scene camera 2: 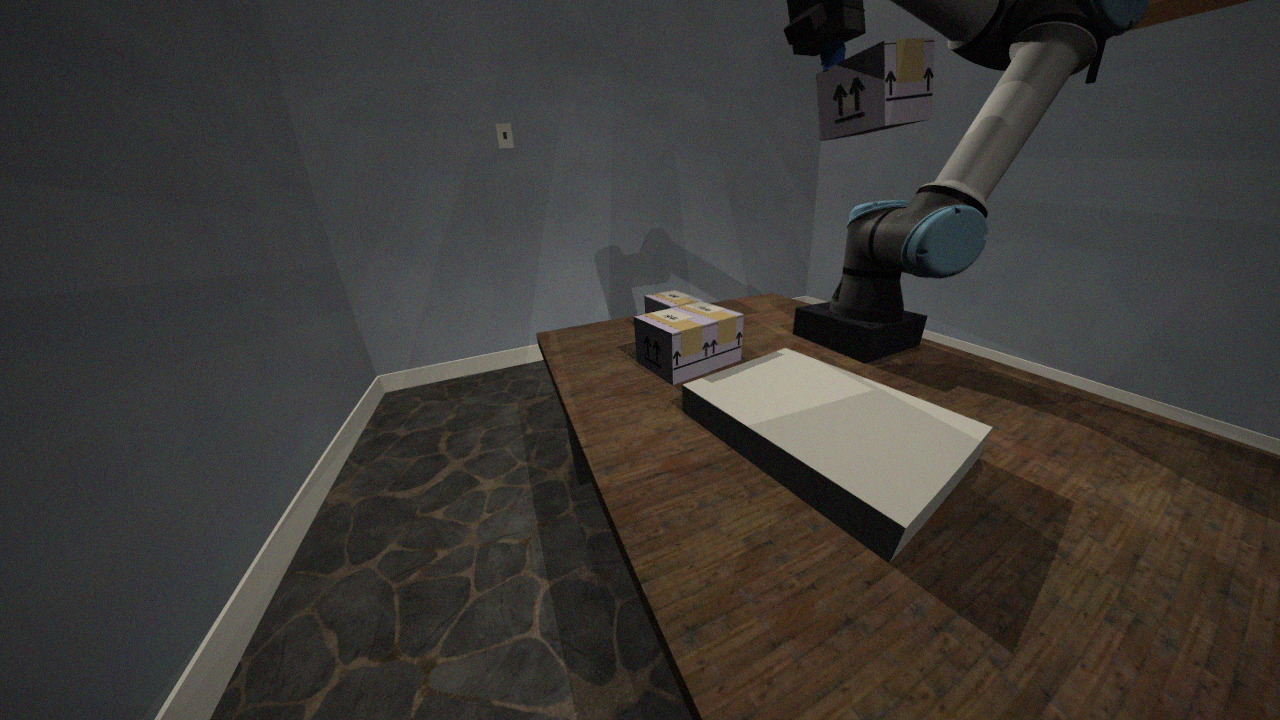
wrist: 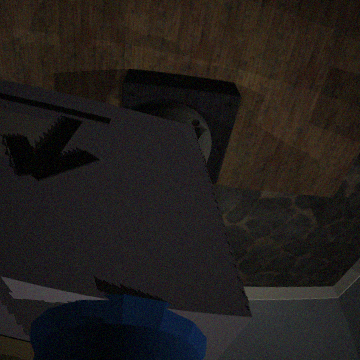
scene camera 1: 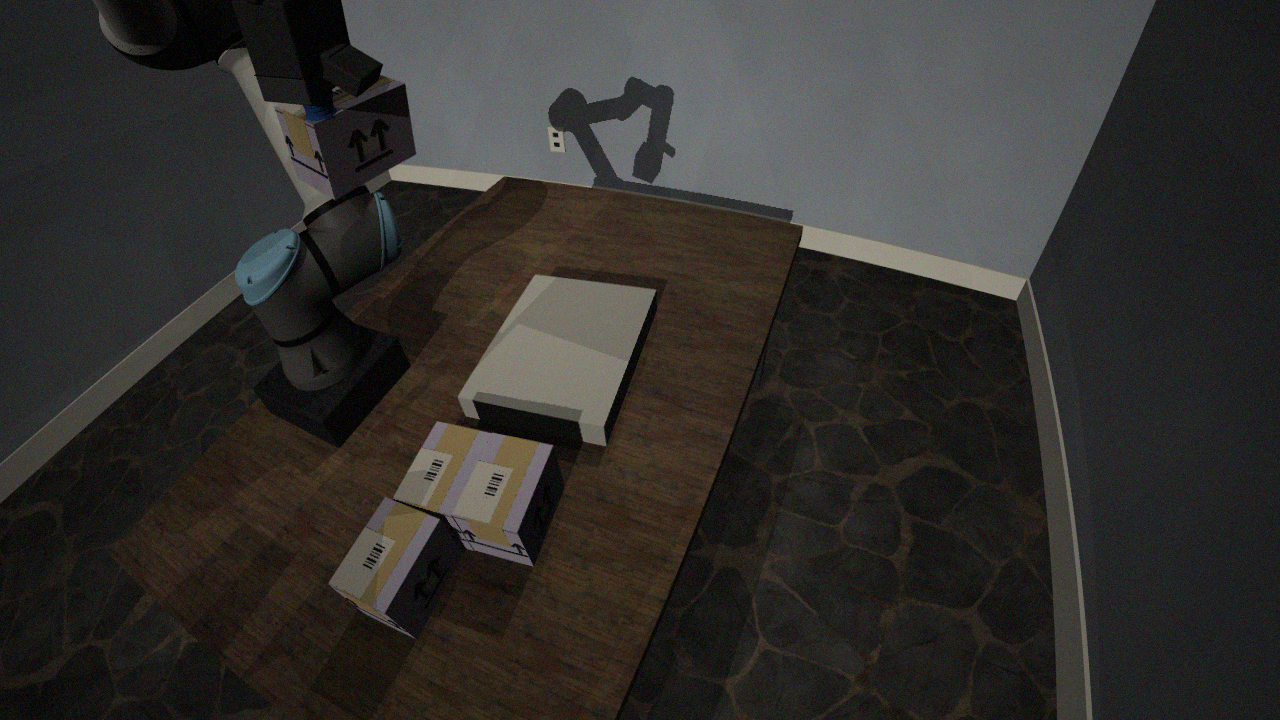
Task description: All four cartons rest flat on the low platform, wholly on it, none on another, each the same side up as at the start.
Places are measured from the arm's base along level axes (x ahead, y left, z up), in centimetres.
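Where they show: hand, tool point: (scene camera 2: 832, 78) (wrist: 138, 296) (scene camera 1: 322, 125); arm's base, link origin: (scene camera 2: 864, 312) (scene camera 1: 326, 357).
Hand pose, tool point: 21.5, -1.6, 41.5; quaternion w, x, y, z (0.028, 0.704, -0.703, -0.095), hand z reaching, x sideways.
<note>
Each offset is from my tool point to the centre of the thing, as dx, dy, dz. "pt": to the spot under its first point. Level surfaces: height alone.
The blue suction cup gripper (scene camera 1: 319, 112) (scene camera 2: 833, 57) (wrist: 120, 327) is shut on a carton @[-1.6, +5.6, -3.1] (scene camera 1: 368, 143) (scene camera 2: 852, 102) (wrist: 125, 200), held by its top face high above the robot's base side, arrows pointing up. The low white platform @[+18.6, +14.6, -46.1] (scene camera 1: 563, 340) (scene camera 2: 832, 420) lies on the table and bears no carton. Two cartons @[+11.9, -15.8, -43.5] (scene camera 1: 438, 470) @[+20.6, -16.1, -43.5] (scene camera 1: 505, 474) stand side by side on the table near the platform's near end in scene view 1. A third carton @[+9.6, -29.0, -43.5] (scene camera 1: 398, 564) stands beside them, farther from the platform. All three are upright, barcode labels on top. In scene view 2 it is partly hidden behind the pair @[pt +21.5, -9.7, -40.8] (scene camera 2: 689, 340).
The wooden table @[dz -48.5] (scene camera 1: 626, 537) (scene camera 2: 626, 501) carries the platform and three cartons. The robot's dark base block (scene camera 1: 331, 402) (scene camera 2: 859, 333) (wrist: 227, 120) stands at the table's side, close to the platform. Walls stand around the table, and the arm's lower links rise beside the held carton.
</note>
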